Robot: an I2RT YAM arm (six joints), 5 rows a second.
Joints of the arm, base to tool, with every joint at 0 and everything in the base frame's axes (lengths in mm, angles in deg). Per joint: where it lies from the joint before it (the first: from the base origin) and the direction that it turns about. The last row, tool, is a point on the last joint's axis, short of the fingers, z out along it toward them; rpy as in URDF.
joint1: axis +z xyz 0 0 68
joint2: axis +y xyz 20 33.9 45.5
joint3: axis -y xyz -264 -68.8 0
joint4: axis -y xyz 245 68.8 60
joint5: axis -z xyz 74 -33.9 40.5
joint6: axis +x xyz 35.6 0 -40.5
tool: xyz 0 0 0 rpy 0 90 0
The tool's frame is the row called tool.
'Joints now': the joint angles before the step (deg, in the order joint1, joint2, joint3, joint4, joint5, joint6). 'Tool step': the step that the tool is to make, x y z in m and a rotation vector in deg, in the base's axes. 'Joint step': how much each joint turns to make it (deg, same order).
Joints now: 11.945 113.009 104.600 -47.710 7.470 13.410
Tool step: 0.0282 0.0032 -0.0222 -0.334 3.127 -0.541
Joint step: -0.347 8.102 7.649 -2.719 -0.159 0.333
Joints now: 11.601 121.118 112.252 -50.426 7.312 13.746
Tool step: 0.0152 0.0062 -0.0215 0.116 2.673 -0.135
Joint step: 0.335 5.264 4.013 -1.434 -0.344 0.738
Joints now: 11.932 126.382 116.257 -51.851 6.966 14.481
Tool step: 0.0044 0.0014 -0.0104 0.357 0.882 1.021
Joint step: -0.015 1.491 0.226 0.552 -0.952 -0.675
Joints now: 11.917 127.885 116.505 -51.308 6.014 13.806
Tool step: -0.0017 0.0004 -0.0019 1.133 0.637 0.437
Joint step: -0.008 -0.277 -0.791 0.109 -1.307 0.170
